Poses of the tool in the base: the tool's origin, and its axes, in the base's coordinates. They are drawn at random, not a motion.
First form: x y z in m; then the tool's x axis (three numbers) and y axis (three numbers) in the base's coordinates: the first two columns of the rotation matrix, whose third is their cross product.
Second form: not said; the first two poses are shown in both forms.
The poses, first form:
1: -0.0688 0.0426 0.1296 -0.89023 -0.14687 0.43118 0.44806 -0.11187 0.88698
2: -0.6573 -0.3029 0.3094 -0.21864 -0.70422 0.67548 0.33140 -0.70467 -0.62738
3: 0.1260 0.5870 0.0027 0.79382 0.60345 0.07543 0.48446 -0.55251 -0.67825
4: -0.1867 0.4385 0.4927 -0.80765 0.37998 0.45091 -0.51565 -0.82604 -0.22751
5: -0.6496 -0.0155 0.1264 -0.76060 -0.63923 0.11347 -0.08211 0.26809 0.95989
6: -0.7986 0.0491 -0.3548 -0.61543 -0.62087 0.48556 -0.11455 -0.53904 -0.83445
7: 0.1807 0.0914 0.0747 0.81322 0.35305 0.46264 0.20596 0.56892 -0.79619
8: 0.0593 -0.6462 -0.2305 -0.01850 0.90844 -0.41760 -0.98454 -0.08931 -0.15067
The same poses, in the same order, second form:
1: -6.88 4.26 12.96 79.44 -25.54 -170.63
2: -65.73 -30.29 30.94 -58.30 -42.49 -107.25
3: 12.60 58.70 0.27 -137.14 -4.33 37.24
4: -18.67 43.85 49.27 -14.77 -26.80 154.80
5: -64.96 -1.55 12.64 104.96 -6.52 -139.96
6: -79.86 4.91 -35.48 -72.66 -29.05 -134.75
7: 18.07 9.14 7.47 -63.91 -27.56 23.47
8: 5.93 -64.62 -23.05 -9.54 24.68 91.17
